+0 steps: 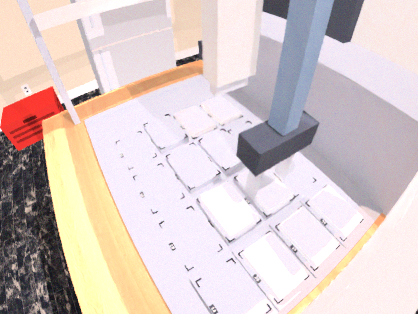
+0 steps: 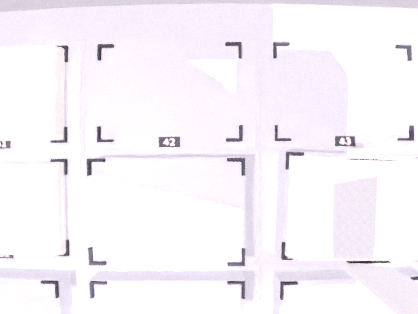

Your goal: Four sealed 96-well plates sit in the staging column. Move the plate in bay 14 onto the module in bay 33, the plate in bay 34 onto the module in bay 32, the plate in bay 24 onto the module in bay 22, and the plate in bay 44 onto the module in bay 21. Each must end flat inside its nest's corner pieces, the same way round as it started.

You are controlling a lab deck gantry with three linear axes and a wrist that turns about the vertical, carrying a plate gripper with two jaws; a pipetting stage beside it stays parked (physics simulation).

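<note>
My gripper is low over bay 33, with its jaws against two opposite sides of a pale sealed plate; it appears shut on it. The plate looks level, at the module in bay 33, within the dark corner pieces; its exact seating is hard to tell. Plates stand in bay 24, bay 34 and bay 44. Bay 14 shows no plate. The module in bay 32, the module in bay 22 and the module in bay 21 carry no visible plate.
A module in bay 23 stands beside bay 33. Bay 42 and bay 43 lie behind. Pale blocks stand at the far end. The parked pipetting stage hangs beyond them. A wooden rim borders the deck.
</note>
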